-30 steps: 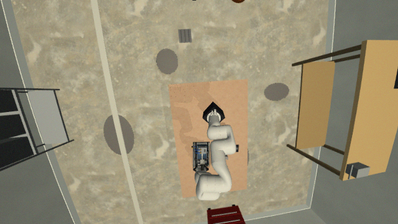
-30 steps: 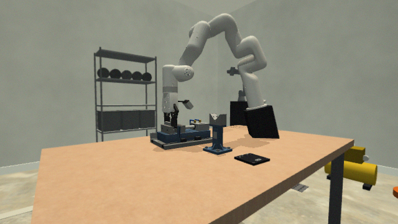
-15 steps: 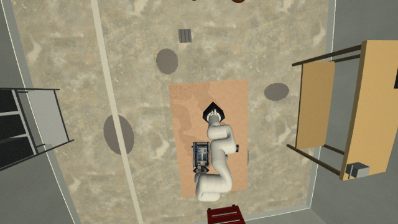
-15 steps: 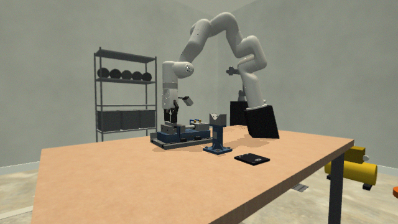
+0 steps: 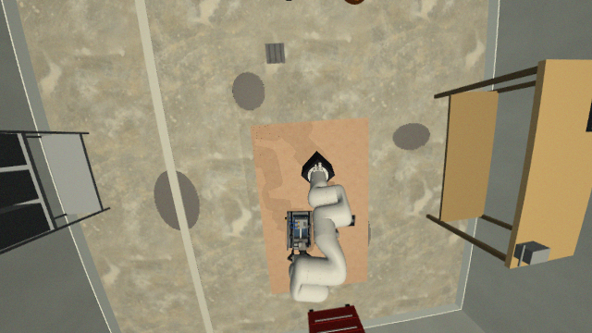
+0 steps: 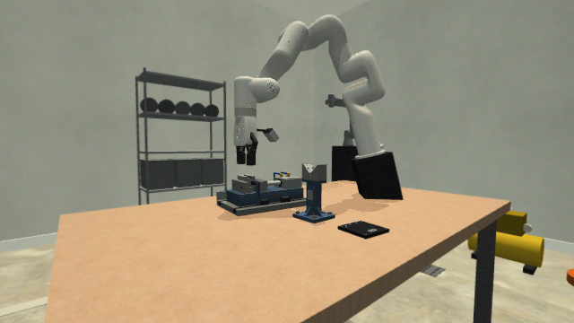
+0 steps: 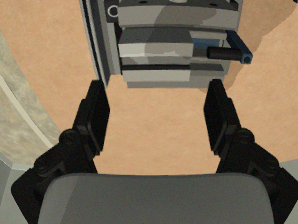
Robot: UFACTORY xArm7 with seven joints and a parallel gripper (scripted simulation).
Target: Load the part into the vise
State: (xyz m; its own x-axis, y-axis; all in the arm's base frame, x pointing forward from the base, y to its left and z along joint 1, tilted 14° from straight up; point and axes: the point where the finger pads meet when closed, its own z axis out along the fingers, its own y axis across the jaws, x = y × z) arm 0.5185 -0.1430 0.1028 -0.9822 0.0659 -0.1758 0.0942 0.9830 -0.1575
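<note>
Now: hand 60 mm above the grey block. Also, from my hand: work stop: 70 mm to the left, 70 mm below, 10 mm ahead; cylinder rod: 90 mm behind, 80 mm below, 30 mm to the left; moving jaw: 80 mm below, 30 mm behind, 20 mm to the left.
</note>
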